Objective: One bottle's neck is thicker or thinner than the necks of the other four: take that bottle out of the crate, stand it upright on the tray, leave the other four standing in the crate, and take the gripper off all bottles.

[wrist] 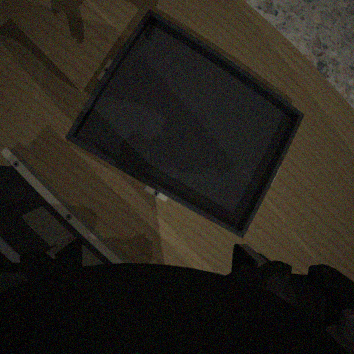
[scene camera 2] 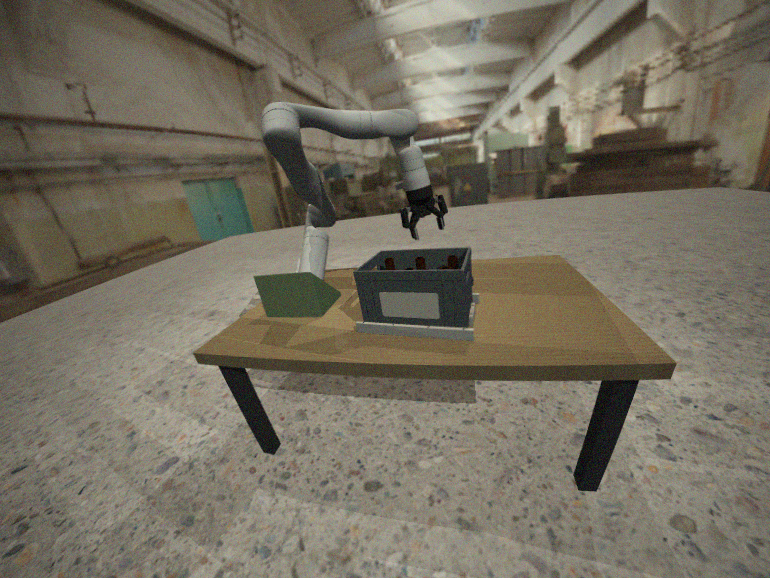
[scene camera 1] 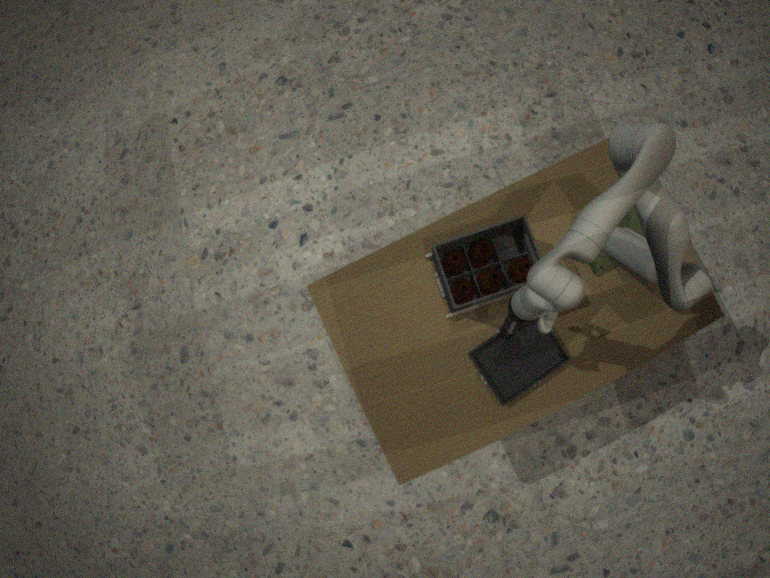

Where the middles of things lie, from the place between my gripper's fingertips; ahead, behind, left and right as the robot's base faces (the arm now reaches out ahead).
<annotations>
My hand is 190 mm above the dark flat tray [scene camera 1: 511, 367], 130 mm to the right of it and 20 mm past it.
</annotations>
